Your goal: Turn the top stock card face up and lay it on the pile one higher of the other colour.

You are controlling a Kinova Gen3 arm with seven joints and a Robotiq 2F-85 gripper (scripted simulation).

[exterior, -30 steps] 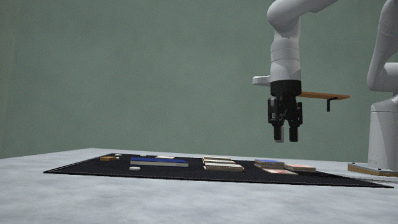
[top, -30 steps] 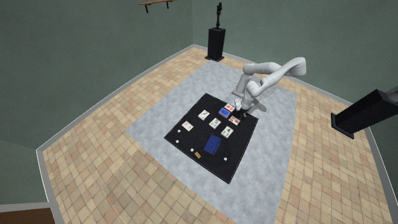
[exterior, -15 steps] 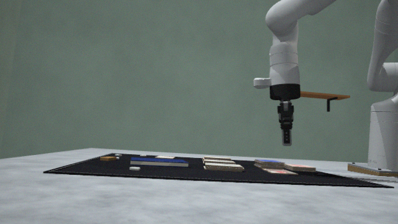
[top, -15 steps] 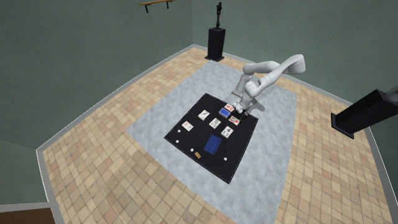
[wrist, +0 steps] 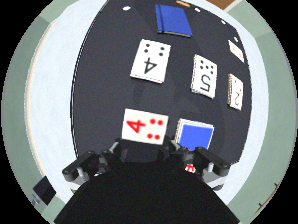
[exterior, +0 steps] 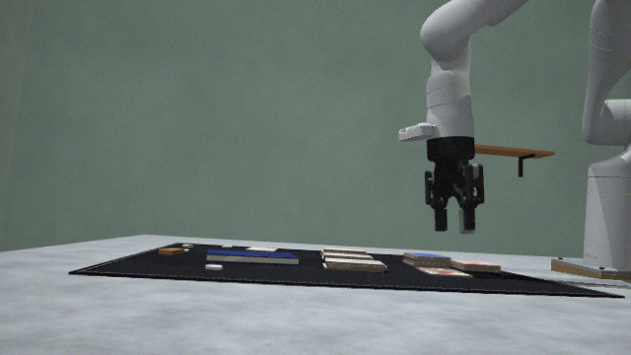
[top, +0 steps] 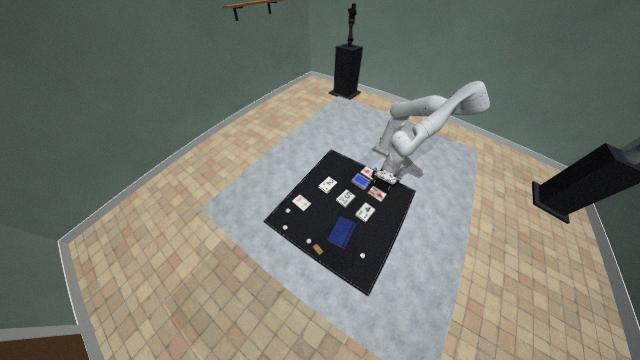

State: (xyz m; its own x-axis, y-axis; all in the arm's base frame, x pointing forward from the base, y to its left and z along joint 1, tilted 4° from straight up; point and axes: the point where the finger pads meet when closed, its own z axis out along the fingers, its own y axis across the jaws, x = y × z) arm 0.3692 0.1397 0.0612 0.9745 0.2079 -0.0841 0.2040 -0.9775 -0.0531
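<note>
Right now the blue-backed card is 7 cm below my hand and 2 cm ahead of it.
</note>
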